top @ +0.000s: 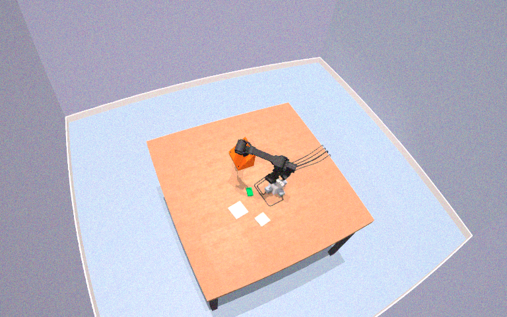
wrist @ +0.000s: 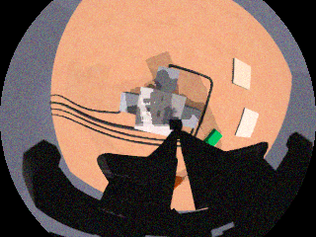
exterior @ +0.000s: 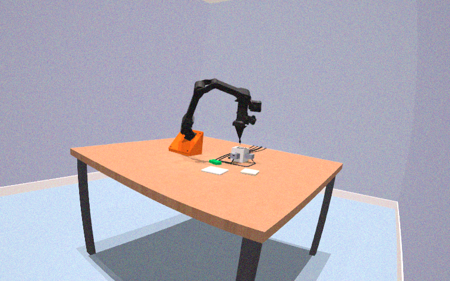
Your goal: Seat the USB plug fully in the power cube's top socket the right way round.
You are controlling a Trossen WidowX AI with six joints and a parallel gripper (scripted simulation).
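Now: the usb plug 20 mm below my gripper tip. From my gripper tip the other things lie so: green block: 160 mm to the right, 130 mm below, 20 mm behind.
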